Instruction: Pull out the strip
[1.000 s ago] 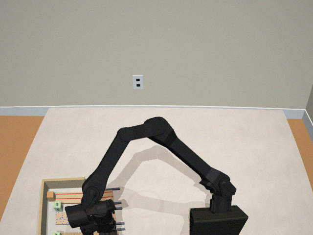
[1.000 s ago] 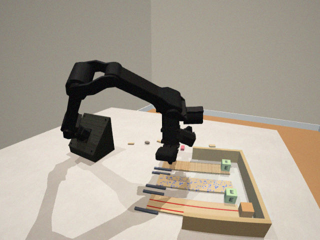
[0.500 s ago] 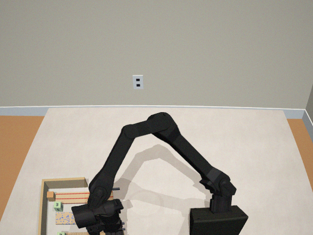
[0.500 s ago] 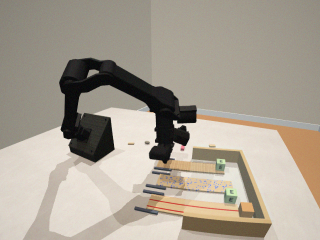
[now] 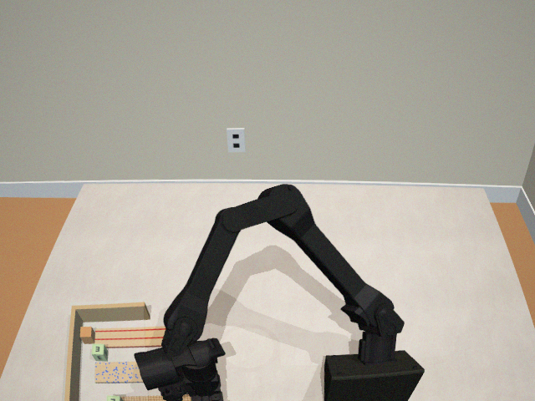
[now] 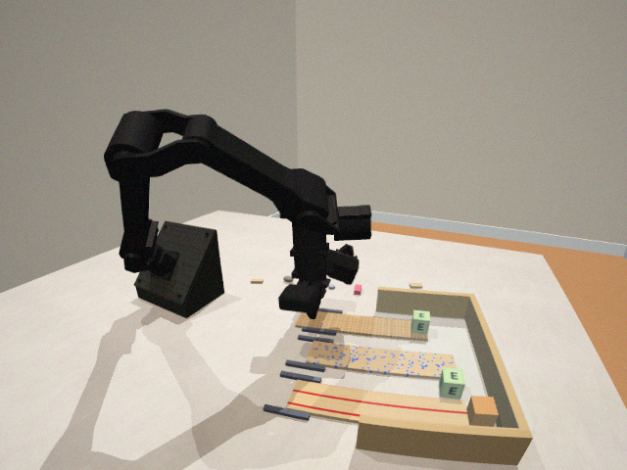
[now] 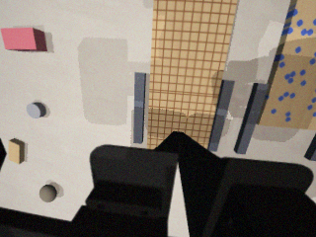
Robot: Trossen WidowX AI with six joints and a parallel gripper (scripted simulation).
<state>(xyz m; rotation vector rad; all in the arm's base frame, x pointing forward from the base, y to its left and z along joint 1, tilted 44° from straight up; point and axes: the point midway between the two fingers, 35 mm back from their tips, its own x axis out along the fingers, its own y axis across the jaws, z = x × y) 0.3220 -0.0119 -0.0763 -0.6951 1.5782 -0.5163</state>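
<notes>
Right now my gripper tip is 90 mm short of the grid strip and 10 mm to the right of it. The rest, counted from my gripper tip: tan block (70 mm behind, 170 mm to the left); then grey disc (10 mm behind, 140 mm to the left); then pink block (50 mm ahead, 140 mm to the left).
</notes>
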